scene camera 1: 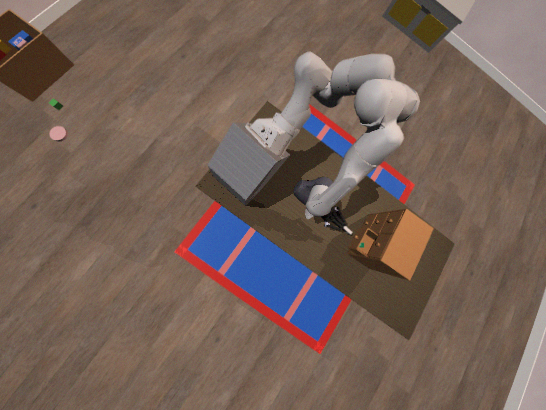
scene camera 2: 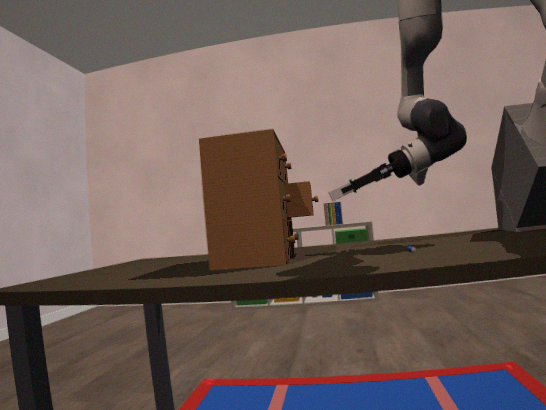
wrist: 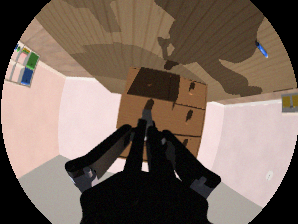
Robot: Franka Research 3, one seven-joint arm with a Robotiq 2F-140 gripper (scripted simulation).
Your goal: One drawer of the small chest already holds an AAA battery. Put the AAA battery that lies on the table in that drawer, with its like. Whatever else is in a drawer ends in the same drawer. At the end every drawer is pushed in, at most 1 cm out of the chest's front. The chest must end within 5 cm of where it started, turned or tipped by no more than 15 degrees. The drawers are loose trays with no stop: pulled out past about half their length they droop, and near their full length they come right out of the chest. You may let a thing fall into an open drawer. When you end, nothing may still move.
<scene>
In view: the gripper (scene camera 2: 330,197), a small wooden chest (scene camera 2: 244,229), a drawer (wrist: 194,119), a drawer (scene camera 2: 301,204), a drawer (wrist: 182,89) and a drawer (wrist: 144,83).
The small wooden chest also shows in scene camera 1 (scene camera 1: 405,248). The gripper shows as well in the wrist view (wrist: 145,116).
</scene>
